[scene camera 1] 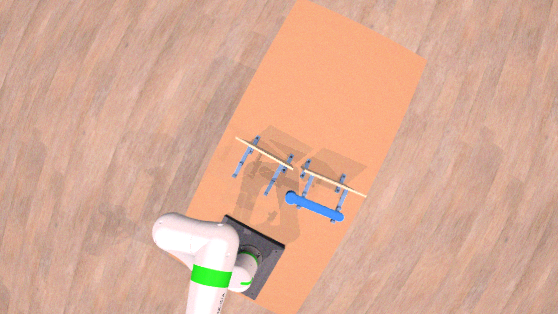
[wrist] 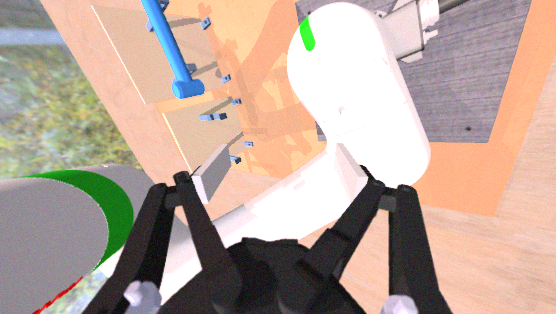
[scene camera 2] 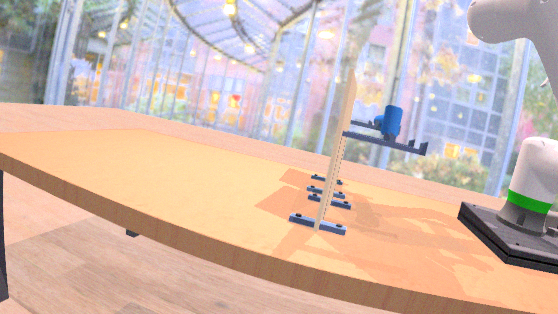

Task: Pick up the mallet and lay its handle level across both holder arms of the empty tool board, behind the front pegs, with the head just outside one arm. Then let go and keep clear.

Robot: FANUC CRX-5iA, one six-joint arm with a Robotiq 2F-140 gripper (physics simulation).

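Seen in the pictures: gripper, fingertip midpoint: [wrist: 281,154]; arm's base at its link origin: [scene camera 1: 249,257] [scene camera 2: 519,225].
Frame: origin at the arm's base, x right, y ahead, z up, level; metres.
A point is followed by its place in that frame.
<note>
The blue mallet [scene camera 1: 317,208] {x 0.228, y 0.413, z 0.208 m} [scene camera 2: 392,120] {x 0.086, y 0.430, z 0.190 m} [wrist: 169,45] {x 0.218, y 0.395, z 0.199 m} lies with its handle across both arms of one upright tool board [scene camera 1: 330,181] {x 0.232, y 0.541, z 0.278 m} [wrist: 122,45] {x 0.288, y 0.530, z 0.258 m}. Its head is outside the arm nearest the other board. The empty tool board [scene camera 1: 265,152] {x -0.045, y 0.576, z 0.208 m} [scene camera 2: 345,105] {x -0.174, y 0.598, z 0.183 m} [wrist: 187,137] {x -0.016, y 0.561, z 0.210 m} stands beside it, with two bare holder arms that end in upright pegs. My gripper [wrist: 281,154] {x -0.091, y 0.043, z 0.330 m} is open and empty in the wrist view, well away from the mallet and both boards. It does not show in either scene view.
Both boards stand on feet on the orange table [scene camera 1: 340,90] {x 0.221, y 1.011, z -0.047 m} [scene camera 2: 150,175] {x -0.052, y 0.971, z -0.047 m}, with a narrow gap between them. The dark base plate [scene camera 1: 272,252] {x 0.113, y 0.072, z 0.007 m} [wrist: 465,90] {x -0.143, y -0.156, z -0.009 m} is near them. White arm links [scene camera 1: 210,242] {x -0.085, y 0.298, z 0.535 m} [wrist: 357,90] {x -0.055, y -0.034, z 0.244 m} stand over and beside it, and some show behind the fingers.
</note>
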